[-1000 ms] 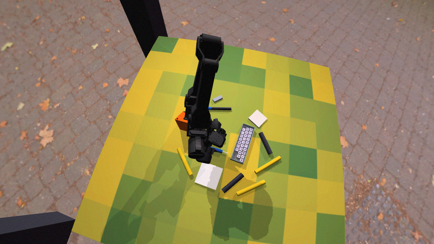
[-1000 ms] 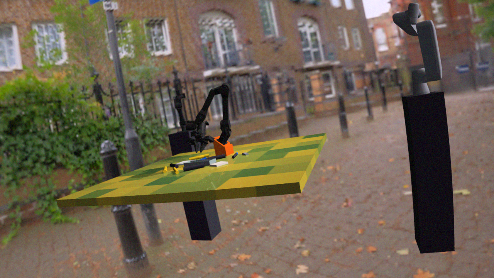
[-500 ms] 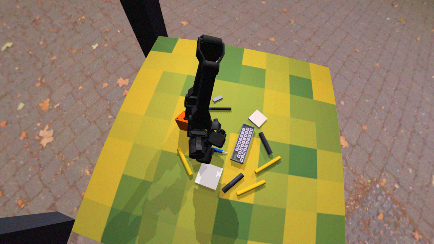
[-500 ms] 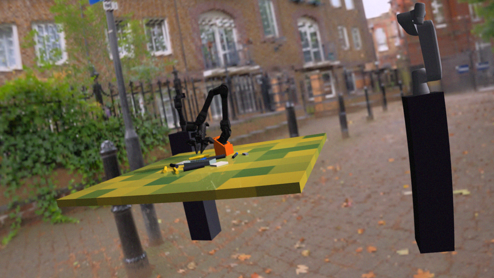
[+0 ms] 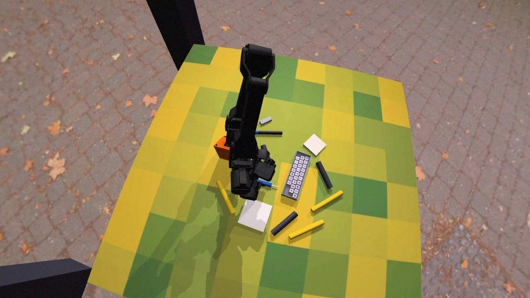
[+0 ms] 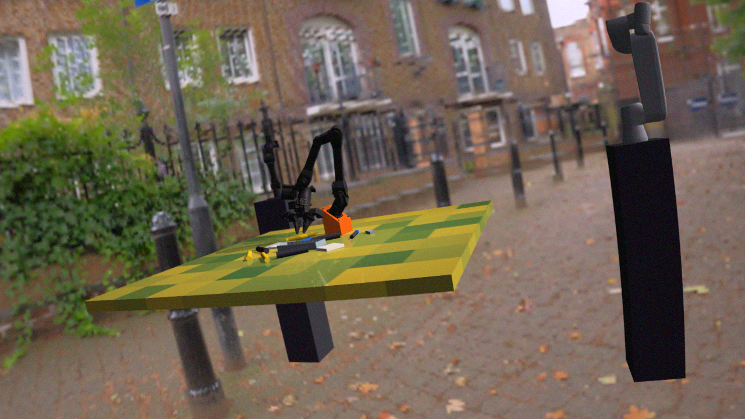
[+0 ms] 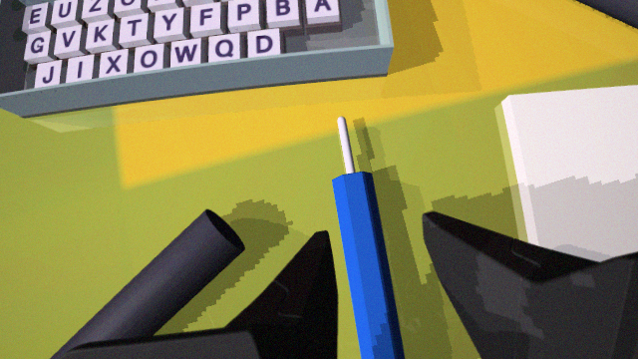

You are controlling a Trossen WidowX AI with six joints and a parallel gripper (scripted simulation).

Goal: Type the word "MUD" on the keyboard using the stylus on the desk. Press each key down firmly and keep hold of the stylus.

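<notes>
The blue stylus lies 40 mm below my gripper tip and 10 mm ahead of it. From my gripper tip the other things lie so: m key: 130 mm ahead, 30 mm below, 20 mm to the left; then white pad: 130 mm to the right, 40 mm below, 10 mm behind; then D key: 100 mm ahead, 30 mm to the left, 30 mm below.
</notes>
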